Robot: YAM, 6 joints.
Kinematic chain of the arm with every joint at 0, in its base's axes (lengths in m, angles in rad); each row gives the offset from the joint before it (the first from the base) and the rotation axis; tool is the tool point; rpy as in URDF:
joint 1: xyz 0 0 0.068 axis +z
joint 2: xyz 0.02 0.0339 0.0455 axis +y
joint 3: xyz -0.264 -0.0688 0 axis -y
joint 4: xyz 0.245 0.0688 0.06 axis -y
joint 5: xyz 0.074 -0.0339 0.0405 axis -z
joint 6: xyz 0.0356 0 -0.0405 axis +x
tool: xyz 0 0 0 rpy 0 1.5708 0
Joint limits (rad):
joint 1: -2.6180..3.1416
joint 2: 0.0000..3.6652
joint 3: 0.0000..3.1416
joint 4: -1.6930..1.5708
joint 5: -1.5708..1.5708
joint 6: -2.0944..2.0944
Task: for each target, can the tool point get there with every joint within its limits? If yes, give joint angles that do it. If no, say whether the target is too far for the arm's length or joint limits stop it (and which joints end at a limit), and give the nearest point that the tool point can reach.
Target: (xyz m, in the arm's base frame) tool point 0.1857 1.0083 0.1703
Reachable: no: too far | nearest point 0.1168 0.6342 0.1488 | short by 0.381 m
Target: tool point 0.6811 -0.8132 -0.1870
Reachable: no: too far | nearest point 0.3989 -0.4763 -0.0601 | short by 0.457 m
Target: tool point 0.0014 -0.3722 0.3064
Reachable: yes | joints -1.4991 1.6244 1.0550 0.6785 0.7882 -0.7102
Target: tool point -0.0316 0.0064 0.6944
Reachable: yes | joints -1.6321 1.4843 2.6035 1.1052 1.1134 0.8818
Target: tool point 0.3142 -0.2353 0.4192
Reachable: yes | joints -0.6722 1.6723 1.3915 0.7984 -0.3299 -0.7412
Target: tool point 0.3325 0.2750 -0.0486
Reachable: yes | joints 0.6356 2.6812 1.6513 -0.5734 -0.7373 -0.7169
